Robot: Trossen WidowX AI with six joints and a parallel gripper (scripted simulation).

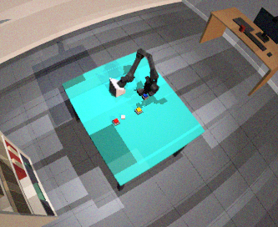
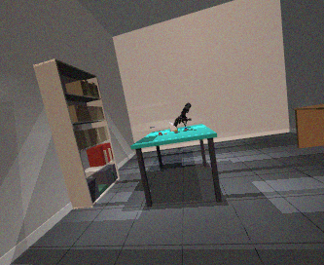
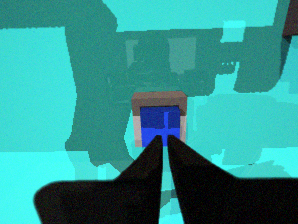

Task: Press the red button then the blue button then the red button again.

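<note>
Now: gripper tip 2 cm above the blue button. Also, from my gripper tip: white block 4 cm ahead, 29 cm to the right, 5 cm below; then yellow button 7 cm ahead, 14 cm to the right, 2 cm below; then red button 4 cm ahead, 36 cm to the right, 2 cm below.
</note>
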